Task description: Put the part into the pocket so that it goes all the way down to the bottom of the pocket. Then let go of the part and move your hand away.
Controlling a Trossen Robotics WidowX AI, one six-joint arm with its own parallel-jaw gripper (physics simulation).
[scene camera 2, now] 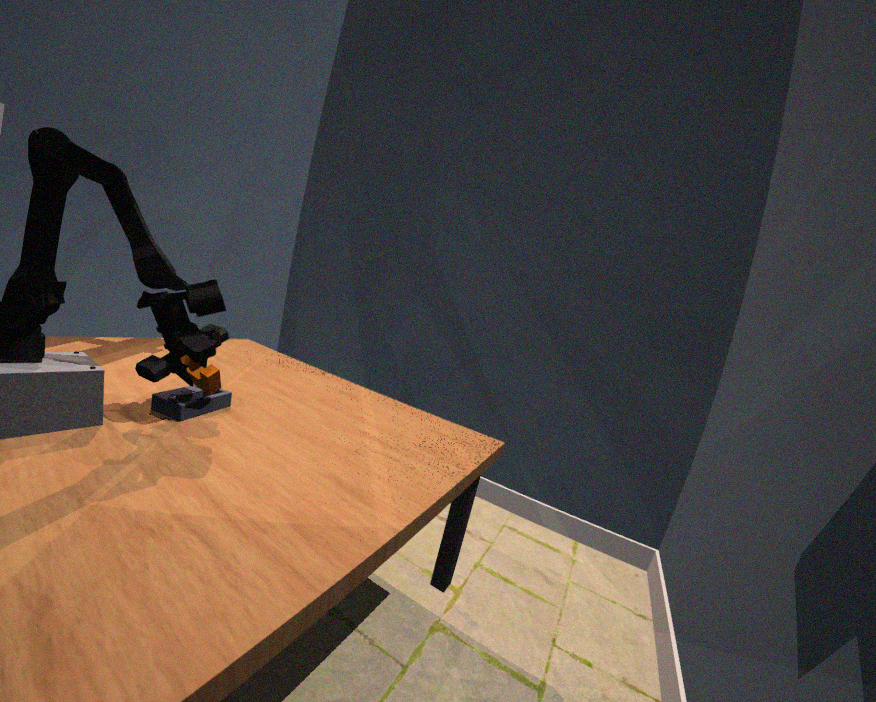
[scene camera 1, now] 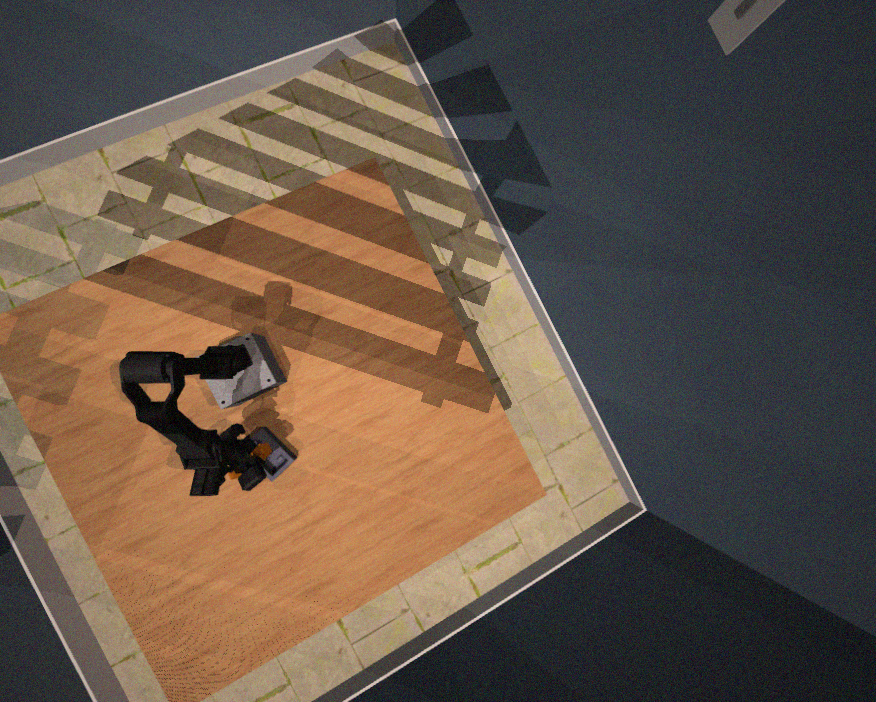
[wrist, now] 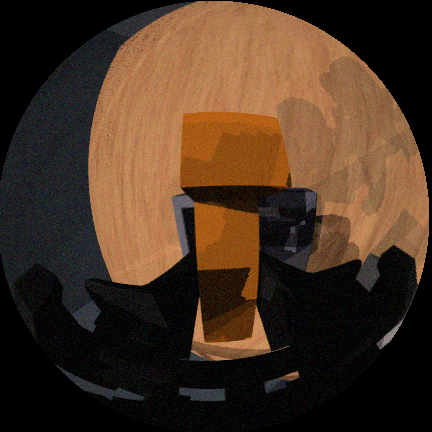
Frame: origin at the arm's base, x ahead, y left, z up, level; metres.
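Seen in the pictures: gripper, fingertip midpoint: (scene camera 2: 197,381) (scene camera 1: 262,459) (wrist: 221,249); arm's base, origin of the base link: (scene camera 2: 16,358) (scene camera 1: 237,358).
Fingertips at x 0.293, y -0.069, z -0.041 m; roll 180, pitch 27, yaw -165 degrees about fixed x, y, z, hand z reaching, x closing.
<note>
Pixels of each thing's middle, then the offset from my fingertips to it. Level surfaces: height alone.
- orange part, body centre: (wrist: 228,266) (scene camera 2: 196,370) (scene camera 1: 249,460) dx -0.013, dy -0.017, dz +0.033 m
- low grey-blue block with the pocket, body centre: (wrist: 240,233) (scene camera 2: 193,400) (scene camera 1: 268,453) dx -0.004, dy +0.005, dz -0.046 m
- wooden table, its level: dz -0.064 m
The orange part (scene camera 1: 261,451) (scene camera 2: 208,378) (wrist: 230,155) has a wide head and a narrower stem. My gripper (scene camera 1: 248,459) (scene camera 2: 188,361) (wrist: 221,249) is shut on the stem, with a black finger on each side in the wrist view. The gripper leans over in scene camera 2. The low grey-blue block with the pocket (scene camera 1: 286,468) (scene camera 2: 167,406) (wrist: 311,201) lies on the table under the part. The part's head is at the block's top, over its right end in scene camera 2. The part and fingers hide much of the pocket, so I cannot tell whether the part is inside it.
The arm stands on a grey box-shaped base (scene camera 1: 232,395) (scene camera 2: 58,402), close to the pocket block. The wooden table (scene camera 1: 380,555) (scene camera 2: 255,526) (wrist: 145,165) has its edge at the left in the wrist view. Arm shadows fall on the wood beside the block.
</note>
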